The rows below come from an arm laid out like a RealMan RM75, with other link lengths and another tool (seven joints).
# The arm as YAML. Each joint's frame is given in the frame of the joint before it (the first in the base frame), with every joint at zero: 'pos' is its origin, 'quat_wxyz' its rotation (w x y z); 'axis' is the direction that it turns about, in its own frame. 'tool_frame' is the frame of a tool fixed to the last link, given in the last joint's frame.
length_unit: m
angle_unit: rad
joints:
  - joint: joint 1
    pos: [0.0, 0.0, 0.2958]
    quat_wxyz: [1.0, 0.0, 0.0, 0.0]
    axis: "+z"
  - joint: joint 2
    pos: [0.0, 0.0, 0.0]
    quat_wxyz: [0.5, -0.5, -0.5, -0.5]
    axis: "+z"
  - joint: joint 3
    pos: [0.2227, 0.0, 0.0]
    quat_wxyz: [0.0, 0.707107, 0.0, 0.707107]
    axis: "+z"
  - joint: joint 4
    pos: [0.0, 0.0, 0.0]
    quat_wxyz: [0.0, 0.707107, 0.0, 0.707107]
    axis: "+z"
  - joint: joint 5
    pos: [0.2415, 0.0, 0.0]
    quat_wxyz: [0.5, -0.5, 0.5, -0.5]
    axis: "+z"
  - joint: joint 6
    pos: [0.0, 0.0, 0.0]
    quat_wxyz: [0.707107, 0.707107, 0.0, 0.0]
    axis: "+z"
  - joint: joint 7
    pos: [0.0, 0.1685, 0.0]
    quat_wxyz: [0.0, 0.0, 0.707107, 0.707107]
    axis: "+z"
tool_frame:
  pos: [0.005, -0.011, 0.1]
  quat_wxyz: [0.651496, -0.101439, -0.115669, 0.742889]
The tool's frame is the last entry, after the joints.
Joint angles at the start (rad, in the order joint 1, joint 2, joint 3, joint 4, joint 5, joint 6, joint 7): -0.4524 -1.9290 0.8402 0.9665 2.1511 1.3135 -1.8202
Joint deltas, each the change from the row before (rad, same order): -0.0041 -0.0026 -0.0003 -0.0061 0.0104 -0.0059 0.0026; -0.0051 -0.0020 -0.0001 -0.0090 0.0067 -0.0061 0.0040; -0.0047 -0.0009 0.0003 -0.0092 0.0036 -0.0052 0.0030; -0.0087 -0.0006 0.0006 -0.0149 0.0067 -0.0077 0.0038; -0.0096 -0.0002 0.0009 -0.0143 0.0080 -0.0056 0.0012; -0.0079 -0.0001 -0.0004 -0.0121 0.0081 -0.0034 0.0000; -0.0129 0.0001 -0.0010 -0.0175 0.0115 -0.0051 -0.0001; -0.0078 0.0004 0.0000 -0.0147 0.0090 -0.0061 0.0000
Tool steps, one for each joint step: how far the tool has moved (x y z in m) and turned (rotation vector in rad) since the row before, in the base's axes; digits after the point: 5 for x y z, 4 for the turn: -0.00180 0.00029 -0.00220 -0.0029 0.0072 0.0023; -0.00111 0.00054 -0.00253 -0.0029 0.0041 0.0008; -0.00070 0.00054 -0.00219 -0.0025 0.0016 0.0010; -0.00091 0.00102 -0.00333 -0.0047 0.0034 0.0014; -0.00054 0.00082 -0.00345 -0.0067 0.0032 0.0021; -0.00081 0.00030 -0.00286 -0.0064 0.0025 0.0033; -0.00048 0.00094 -0.00388 -0.0087 0.0036 0.0034; -0.00183 0.00018 -0.00302 -0.0060 0.0039 0.0054
